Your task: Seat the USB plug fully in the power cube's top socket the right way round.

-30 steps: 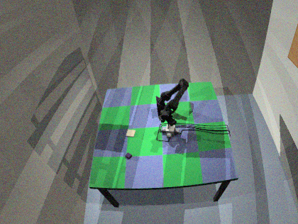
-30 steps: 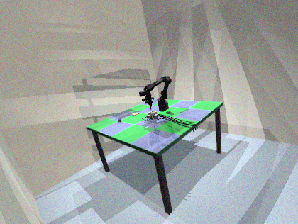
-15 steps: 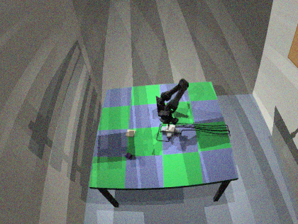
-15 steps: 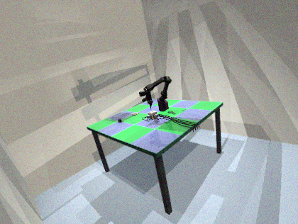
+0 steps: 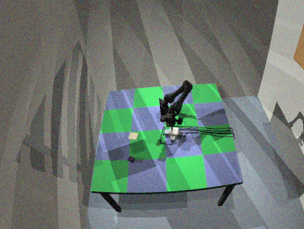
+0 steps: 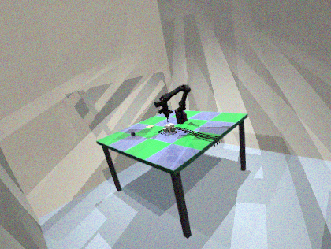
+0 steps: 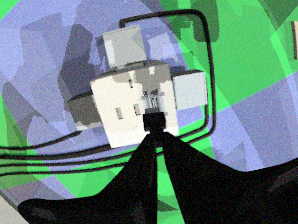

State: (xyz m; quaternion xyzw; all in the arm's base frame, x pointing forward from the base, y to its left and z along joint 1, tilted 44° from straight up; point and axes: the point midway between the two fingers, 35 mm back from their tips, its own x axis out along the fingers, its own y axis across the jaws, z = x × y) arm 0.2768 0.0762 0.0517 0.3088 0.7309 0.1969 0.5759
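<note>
My gripper tip is now 20 mm above the dark USB plug. Round my gripper tip: tan flat block (370 mm to the right, 130 mm below, 10 mm ahead); small purple block (350 mm to the right, 270 mm ahead, 120 mm below).
</note>
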